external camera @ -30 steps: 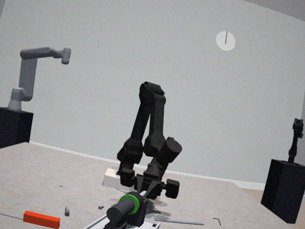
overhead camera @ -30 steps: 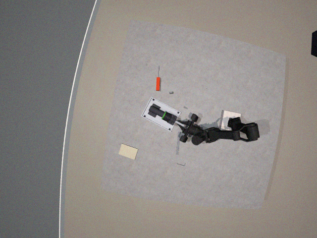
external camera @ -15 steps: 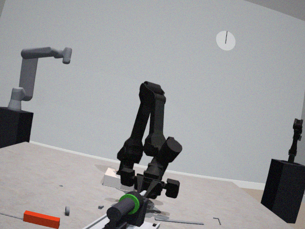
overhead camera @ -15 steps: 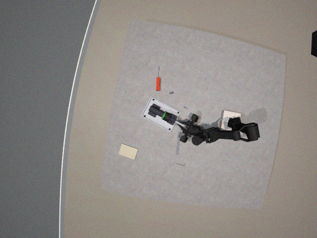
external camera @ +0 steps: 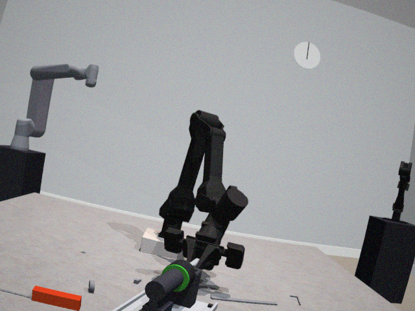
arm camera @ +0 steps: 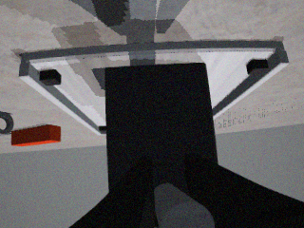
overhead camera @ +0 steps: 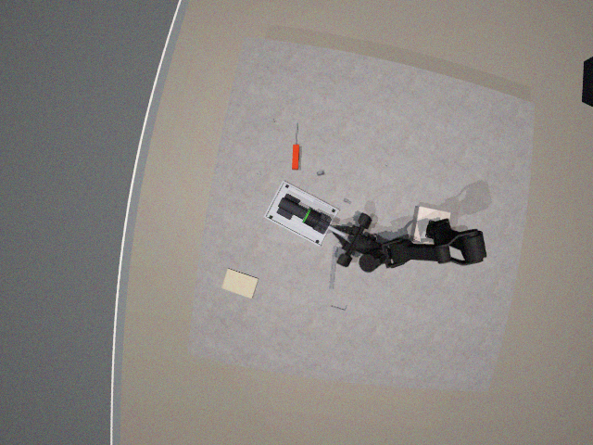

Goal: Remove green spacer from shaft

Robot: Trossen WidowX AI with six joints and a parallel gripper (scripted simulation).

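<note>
My gripper tip is 10 cm short of the green spacer, 3 cm to the left of it and 1 cm below it. The rest, counted from my gripper tip: cream card (28 cm ahead, 27 cm to the left, 6 cm below).
</note>
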